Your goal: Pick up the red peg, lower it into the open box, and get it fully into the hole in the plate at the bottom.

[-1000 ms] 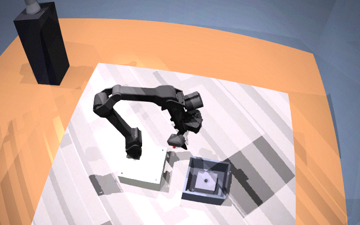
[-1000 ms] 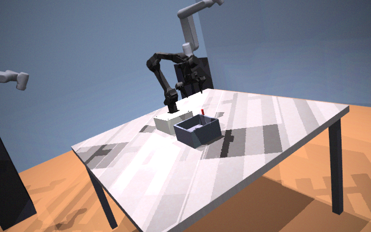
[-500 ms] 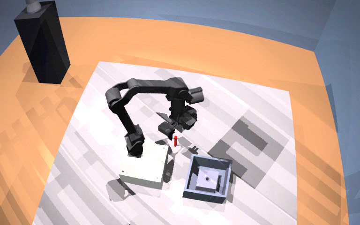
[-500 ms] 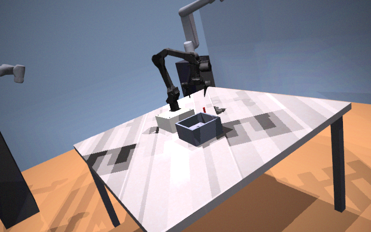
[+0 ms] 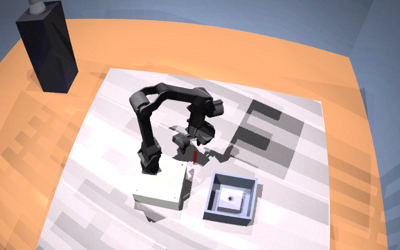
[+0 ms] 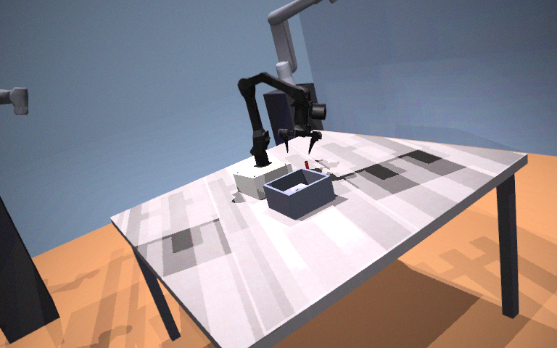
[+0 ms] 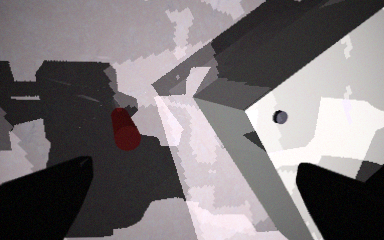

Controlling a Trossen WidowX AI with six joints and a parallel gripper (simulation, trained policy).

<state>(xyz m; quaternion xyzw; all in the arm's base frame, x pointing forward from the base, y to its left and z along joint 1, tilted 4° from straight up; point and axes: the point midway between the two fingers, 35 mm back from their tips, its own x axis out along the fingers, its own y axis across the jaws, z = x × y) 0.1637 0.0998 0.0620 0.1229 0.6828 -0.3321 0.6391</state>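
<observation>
Right now the red peg is 20 mm ahead of my gripper tip, 20 mm to the left of it and 80 mm below it. The rest, counted from my gripper tip: grey box (190 mm ahead, 180 mm to the right, 90 mm below); then light plate (190 mm ahead, 180 mm to the right, 70 mm below).
</observation>
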